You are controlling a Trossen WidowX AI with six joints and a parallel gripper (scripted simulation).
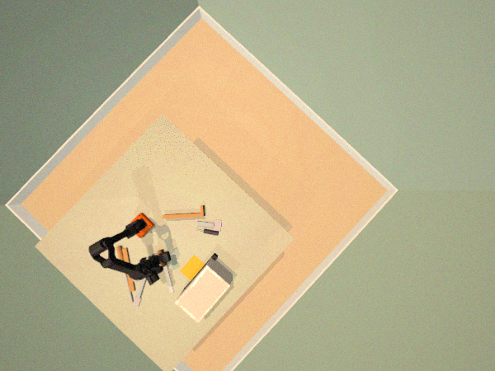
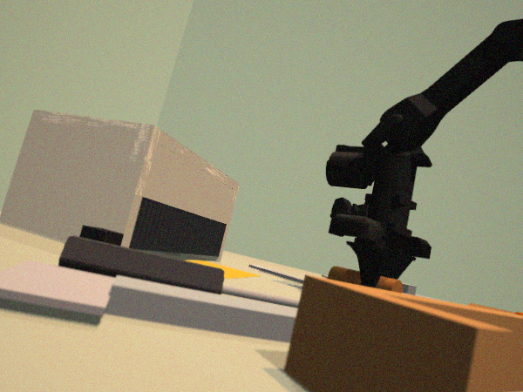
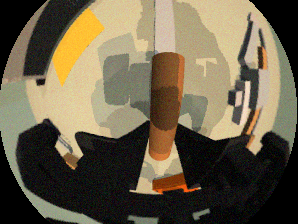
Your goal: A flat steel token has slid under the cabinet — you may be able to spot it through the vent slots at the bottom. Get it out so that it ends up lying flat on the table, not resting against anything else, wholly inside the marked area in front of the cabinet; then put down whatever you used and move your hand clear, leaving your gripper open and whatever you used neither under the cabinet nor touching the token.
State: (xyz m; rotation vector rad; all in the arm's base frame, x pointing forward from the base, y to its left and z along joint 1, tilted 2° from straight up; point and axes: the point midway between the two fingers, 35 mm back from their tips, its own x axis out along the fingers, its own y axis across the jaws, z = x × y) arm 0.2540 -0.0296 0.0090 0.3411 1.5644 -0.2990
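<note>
My gripper tip is now 250 mm to the left of the orange stick and 60 mm past it. The rest, counted from my gripper tip: token (310 mm ahead, 90 mm to the left, 10 mm below); then dark screwdriver (340 mm to the left, 60 mm ahead).
</note>
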